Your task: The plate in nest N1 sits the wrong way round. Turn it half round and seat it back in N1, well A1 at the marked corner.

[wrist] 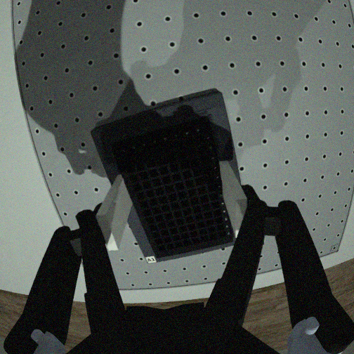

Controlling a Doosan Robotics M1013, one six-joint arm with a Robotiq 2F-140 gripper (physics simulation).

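The dark well plate (pixel 175 200) is in the middle of the wrist view, with its grid of wells facing up. My gripper (pixel 173 182) is shut on the plate, one pale finger pad along each long side. The dark nest (pixel 162 111) lies under and around the plate, and its far part shows beyond the plate's far end. A small white A1 label (pixel 151 259) marks the nest's near left corner. Whether the plate rests in the nest or hangs a little above it, I cannot tell. The plate's own well marking is too dark to read.
The nest stands on a grey perforated board (pixel 300 165) with rows of holes. A pale surface (pixel 17 210) borders it at the left, and a brown wooden surface (pixel 270 305) shows at the bottom. Dark shadows fall over the board's upper part.
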